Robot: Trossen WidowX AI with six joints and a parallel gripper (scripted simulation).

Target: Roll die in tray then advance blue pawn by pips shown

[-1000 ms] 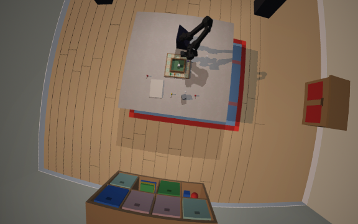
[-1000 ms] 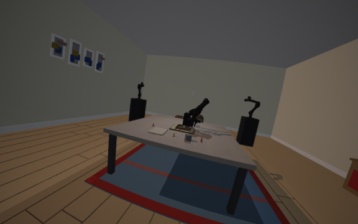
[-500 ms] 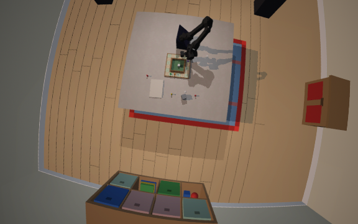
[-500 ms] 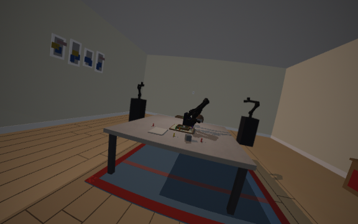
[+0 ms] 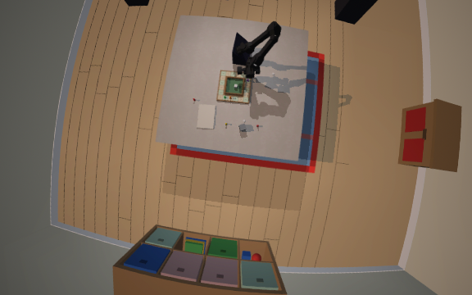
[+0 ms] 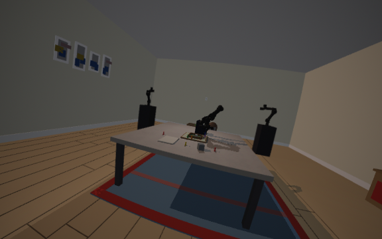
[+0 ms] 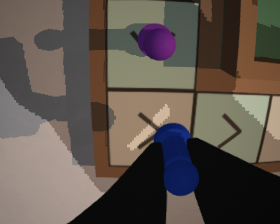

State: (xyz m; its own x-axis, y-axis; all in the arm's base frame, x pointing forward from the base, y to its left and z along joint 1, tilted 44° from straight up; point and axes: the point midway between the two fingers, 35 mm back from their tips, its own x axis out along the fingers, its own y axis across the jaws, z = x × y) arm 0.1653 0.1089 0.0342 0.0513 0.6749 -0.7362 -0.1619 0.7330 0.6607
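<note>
The die lies 110 mm ahead of my gripper tip, 90 mm to the right of it and 20 mm below it. The rest, counted from my gripper tip: blue pawn (10 mm above); green tray (110 mm ahead, 100 mm to the right, 40 mm below); grey block (470 mm ahead, 20 mm to the left, 20 mm below).
</note>
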